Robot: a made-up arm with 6 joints. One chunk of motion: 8 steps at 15 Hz.
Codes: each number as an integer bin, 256 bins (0 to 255) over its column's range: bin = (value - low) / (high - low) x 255, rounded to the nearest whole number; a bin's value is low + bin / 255 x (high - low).
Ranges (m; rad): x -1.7..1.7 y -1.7..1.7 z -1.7..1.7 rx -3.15..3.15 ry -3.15..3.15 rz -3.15..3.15
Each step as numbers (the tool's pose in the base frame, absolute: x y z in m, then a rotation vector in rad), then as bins.
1 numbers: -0.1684 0.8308 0.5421 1.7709 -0.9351 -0.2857
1 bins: 115 190 168 199 90 116
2 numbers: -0.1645 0.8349 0.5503 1.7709 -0.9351 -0.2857
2 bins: 115 190 169 199 90 116
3 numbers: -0.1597 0.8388 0.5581 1.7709 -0.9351 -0.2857
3 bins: 116 190 169 199 90 116
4 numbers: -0.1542 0.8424 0.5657 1.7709 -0.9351 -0.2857
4 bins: 116 191 170 199 90 116
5 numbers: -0.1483 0.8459 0.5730 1.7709 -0.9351 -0.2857
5 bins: 116 191 170 199 90 116
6 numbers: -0.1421 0.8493 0.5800 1.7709 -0.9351 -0.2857
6 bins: 117 191 171 199 90 116
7 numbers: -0.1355 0.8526 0.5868 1.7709 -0.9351 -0.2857
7 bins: 117 191 172 199 90 116
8 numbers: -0.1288 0.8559 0.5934 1.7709 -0.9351 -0.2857
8 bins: 118 192 172 199 90 116
